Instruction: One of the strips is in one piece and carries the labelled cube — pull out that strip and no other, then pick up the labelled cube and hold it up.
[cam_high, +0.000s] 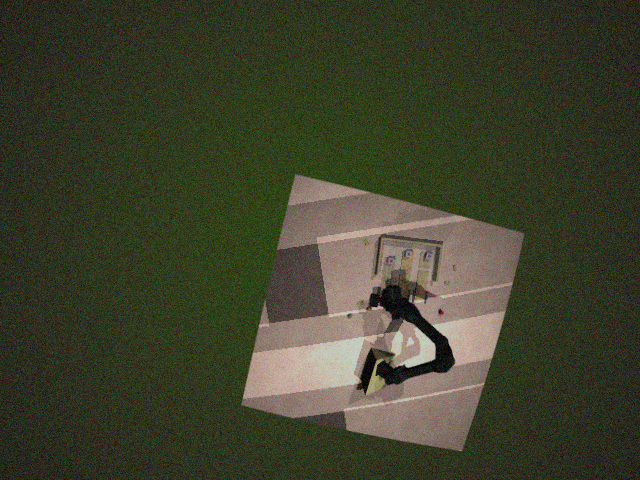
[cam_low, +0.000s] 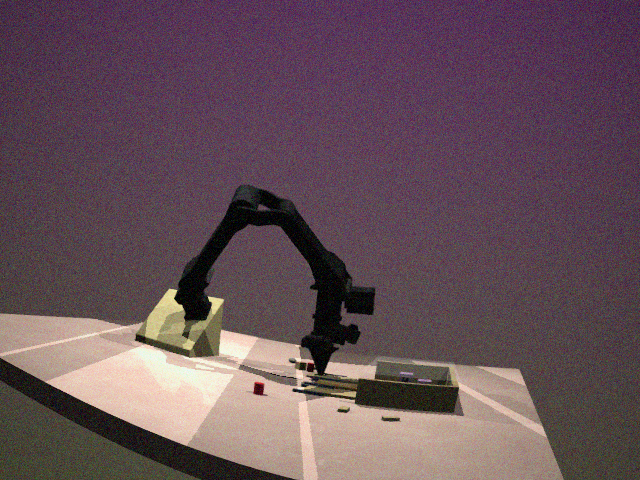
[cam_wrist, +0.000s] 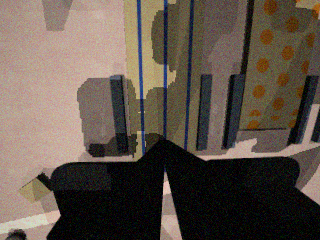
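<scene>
The small tan block lies 8 cm to the left of my gripper tip and 7 cm behind it.
</scene>
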